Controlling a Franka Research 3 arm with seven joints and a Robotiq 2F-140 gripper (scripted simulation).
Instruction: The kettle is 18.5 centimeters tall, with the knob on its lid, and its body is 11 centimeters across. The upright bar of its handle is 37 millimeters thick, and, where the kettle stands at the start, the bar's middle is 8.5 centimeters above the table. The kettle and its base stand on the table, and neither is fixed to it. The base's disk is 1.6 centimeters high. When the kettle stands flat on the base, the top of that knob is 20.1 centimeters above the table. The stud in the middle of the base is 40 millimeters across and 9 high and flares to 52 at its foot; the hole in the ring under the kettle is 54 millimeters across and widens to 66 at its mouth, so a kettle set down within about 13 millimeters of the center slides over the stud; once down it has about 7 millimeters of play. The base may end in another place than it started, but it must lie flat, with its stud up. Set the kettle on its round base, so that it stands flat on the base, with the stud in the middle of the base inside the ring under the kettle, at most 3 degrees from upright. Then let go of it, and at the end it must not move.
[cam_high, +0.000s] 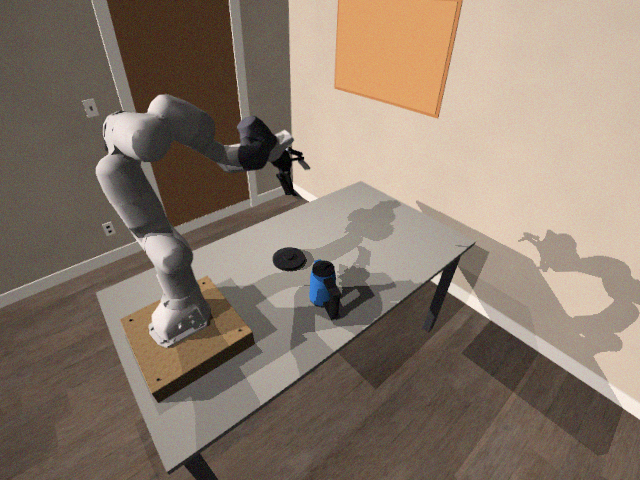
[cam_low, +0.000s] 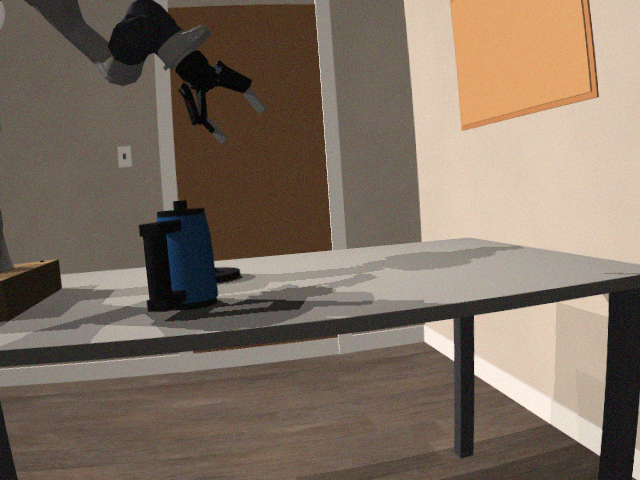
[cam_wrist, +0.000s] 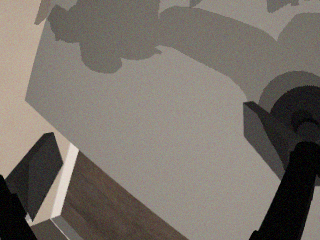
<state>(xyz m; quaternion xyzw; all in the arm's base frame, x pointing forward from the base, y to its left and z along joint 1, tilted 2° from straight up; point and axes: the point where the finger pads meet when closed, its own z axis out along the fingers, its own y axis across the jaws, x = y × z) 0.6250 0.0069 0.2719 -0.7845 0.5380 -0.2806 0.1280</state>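
My gripper is now 31 cm to the left of the blue kettle, 27 cm above it and 20 cm past it. Also, from my hand: round black base (35 cm below, 11 cm behind, 1 cm to the right).
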